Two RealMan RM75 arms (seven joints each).
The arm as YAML. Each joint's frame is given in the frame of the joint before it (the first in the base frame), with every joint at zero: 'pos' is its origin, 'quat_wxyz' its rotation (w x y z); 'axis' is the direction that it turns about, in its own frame. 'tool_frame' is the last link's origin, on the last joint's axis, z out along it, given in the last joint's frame.
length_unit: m
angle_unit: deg
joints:
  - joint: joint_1
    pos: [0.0, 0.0, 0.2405]
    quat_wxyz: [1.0, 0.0, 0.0, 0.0]
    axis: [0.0, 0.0, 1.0]
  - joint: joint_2
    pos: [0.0, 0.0, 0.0]
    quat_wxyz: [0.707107, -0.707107, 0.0, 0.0]
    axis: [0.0, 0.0, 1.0]
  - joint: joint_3
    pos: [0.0, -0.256, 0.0]
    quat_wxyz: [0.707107, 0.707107, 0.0, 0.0]
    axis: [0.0, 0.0, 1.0]
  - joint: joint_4
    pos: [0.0, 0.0, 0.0]
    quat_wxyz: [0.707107, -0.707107, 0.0, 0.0]
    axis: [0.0, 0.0, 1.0]
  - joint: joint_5
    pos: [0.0, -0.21, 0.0]
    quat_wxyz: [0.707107, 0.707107, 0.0, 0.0]
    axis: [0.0, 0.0, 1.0]
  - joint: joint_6
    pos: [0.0, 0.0, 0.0]
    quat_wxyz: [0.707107, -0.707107, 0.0, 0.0]
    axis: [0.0, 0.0, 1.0]
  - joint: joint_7
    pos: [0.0, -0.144, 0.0]
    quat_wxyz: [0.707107, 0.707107, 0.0, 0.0]
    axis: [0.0, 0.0, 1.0]
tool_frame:
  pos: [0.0, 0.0, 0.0]
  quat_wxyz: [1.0, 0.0, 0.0, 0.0]
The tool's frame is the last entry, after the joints.
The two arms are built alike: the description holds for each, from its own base.
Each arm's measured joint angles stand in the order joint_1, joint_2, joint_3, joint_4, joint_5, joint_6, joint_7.
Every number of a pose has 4 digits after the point. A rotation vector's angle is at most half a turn.
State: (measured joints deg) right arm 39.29 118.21 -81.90 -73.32 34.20 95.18 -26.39; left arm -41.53 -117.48 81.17 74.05 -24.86 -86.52 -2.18
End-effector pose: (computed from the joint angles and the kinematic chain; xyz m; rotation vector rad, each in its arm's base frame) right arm 0.1653 0.3477 -0.0121 -2.6418 1.0616 -0.6006; left arm -0.1614 0.3856 0.0076 -2.1133 -1.4190 0.3763
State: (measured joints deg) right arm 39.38 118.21 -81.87 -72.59 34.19 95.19 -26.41; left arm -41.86 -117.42 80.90 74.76 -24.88 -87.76 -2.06
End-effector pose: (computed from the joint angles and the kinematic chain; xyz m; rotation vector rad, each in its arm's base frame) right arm 0.1674 0.3474 -0.0132 -2.6417 1.0741 -0.6093; left arm -0.1580 0.3848 0.0098 -2.1203 -1.4144 0.3841
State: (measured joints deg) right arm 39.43 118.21 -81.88 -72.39 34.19 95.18 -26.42; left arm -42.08 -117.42 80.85 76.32 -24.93 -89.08 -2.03
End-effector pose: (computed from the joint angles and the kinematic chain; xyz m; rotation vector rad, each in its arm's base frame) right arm 0.1678 0.3473 -0.0135 -2.6420 1.0764 -0.6117; left arm -0.1518 0.3834 0.0126 -2.1325 -1.3984 0.3839
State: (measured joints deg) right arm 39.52 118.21 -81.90 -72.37 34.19 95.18 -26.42; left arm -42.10 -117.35 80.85 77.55 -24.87 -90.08 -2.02
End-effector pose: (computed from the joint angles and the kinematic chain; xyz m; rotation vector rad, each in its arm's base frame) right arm 0.1673 0.3475 -0.0136 -2.6427 1.0743 -0.6120; left arm -0.1484 0.3822 0.0153 -2.1378 -1.3865 0.3859
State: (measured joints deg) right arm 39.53 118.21 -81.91 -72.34 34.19 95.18 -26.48; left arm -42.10 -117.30 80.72 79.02 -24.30 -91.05 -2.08
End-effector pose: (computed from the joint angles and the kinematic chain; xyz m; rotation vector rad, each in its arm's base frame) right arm 0.1673 0.3475 -0.0137 -2.6435 1.0732 -0.6128; left arm -0.1451 0.3815 0.0195 -2.1346 -1.3698 0.3861
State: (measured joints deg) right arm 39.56 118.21 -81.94 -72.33 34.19 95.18 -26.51; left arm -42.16 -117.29 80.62 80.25 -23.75 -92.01 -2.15
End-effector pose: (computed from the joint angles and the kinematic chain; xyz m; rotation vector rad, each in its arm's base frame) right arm 0.1672 0.3476 -0.0138 -2.6443 1.0716 -0.6135; left arm -0.1422 0.3807 0.0229 -2.1316 -1.3562 0.3893
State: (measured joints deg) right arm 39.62 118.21 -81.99 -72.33 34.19 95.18 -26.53; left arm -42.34 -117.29 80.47 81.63 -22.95 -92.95 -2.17
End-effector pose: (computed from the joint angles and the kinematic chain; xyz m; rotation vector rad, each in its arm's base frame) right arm 0.1668 0.3477 -0.0139 -2.6453 1.0690 -0.6143; left arm -0.1384 0.3804 0.0270 -2.1265 -1.3360 0.3906
